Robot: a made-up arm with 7 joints. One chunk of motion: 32 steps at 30 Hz.
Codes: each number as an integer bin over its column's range. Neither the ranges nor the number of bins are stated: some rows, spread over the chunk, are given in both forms.
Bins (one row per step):
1: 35 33 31 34 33 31 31
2: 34 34 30 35 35 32 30
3: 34 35 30 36 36 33 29
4: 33 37 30 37 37 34 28
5: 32 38 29 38 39 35 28
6: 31 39 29 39 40 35 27
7: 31 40 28 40 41 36 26
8: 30 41 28 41 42 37 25
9: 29 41 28 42 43 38 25
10: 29 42 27 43 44 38 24
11: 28 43 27 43 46 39 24
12: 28 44 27 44 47 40 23
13: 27 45 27 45 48 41 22
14: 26 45 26 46 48 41 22
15: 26 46 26 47 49 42 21
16: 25 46 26 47 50 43 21
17: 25 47 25 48 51 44 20
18: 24 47 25 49 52 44 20
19: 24 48 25 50 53 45 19
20: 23 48 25 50 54 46 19
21: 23 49 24 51 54 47 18
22: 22 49 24 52 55 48 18
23: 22 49 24 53 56 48 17
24: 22 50 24 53 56 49 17
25: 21 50 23 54 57 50 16
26: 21 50 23 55 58 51 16
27: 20 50 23 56 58 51 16
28: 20 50 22 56 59 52 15
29: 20 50 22 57 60 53 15
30: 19 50 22 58 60 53 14
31: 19 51 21 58 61 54 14
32: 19 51 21 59 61 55 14
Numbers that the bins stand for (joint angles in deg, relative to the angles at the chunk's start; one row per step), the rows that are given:
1: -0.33 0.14 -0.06 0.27 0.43 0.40 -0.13
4: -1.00 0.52 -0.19 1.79 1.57 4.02 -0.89
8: -2.00 0.90 -0.44 3.83 3.00 7.63 -1.65
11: -2.67 1.10 -0.57 4.84 4.14 10.05 -1.90
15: -3.33 1.38 -0.70 6.87 5.00 13.67 -2.67
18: -4.00 1.48 -0.83 7.89 5.86 16.08 -2.92
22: -4.67 1.67 -0.95 9.41 6.71 20.90 -3.43
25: -5.00 1.76 -1.08 10.43 7.29 23.32 -3.94
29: -5.33 1.76 -1.21 11.95 8.14 26.94 -4.19
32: -5.67 1.86 -1.33 12.97 8.43 29.35 -4.44
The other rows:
2: -0.67 0.24 -0.19 0.78 1.00 1.60 -0.38
3: -0.67 0.33 -0.19 1.29 1.29 2.81 -0.63
5: -1.33 0.62 -0.32 2.30 2.14 5.22 -0.89
6: -1.67 0.71 -0.32 2.81 2.43 5.22 -1.14
7: -1.67 0.81 -0.44 3.32 2.71 6.43 -1.40
9: -2.33 0.90 -0.44 4.33 3.29 8.84 -1.65
10: -2.33 1.00 -0.57 4.84 3.57 8.84 -1.90
12: -2.67 1.19 -0.57 5.35 4.43 11.25 -2.16
13: -3.00 1.29 -0.57 5.86 4.71 12.46 -2.41
14: -3.33 1.29 -0.70 6.37 4.71 12.46 -2.41
16: -3.67 1.38 -0.70 6.87 5.29 14.87 -2.67
17: -3.67 1.48 -0.83 7.38 5.57 16.08 -2.92
19: -4.00 1.57 -0.83 8.40 6.14 17.29 -3.17
20: -4.33 1.57 -0.83 8.40 6.43 18.49 -3.17
21: -4.33 1.67 -0.95 8.90 6.43 19.70 -3.43
23: -4.67 1.67 -0.95 9.92 7.00 20.90 -3.68
24: -4.67 1.76 -0.95 9.92 7.00 22.11 -3.68
26: -5.00 1.76 -1.08 10.94 7.57 24.52 -3.94
27: -5.33 1.76 -1.08 11.44 7.57 24.52 -3.94
28: -5.33 1.76 -1.21 11.44 7.86 25.73 -4.19
30: -5.67 1.76 -1.21 12.46 8.14 26.94 -4.44
31: -5.67 1.86 -1.33 12.46 8.43 28.14 -4.44

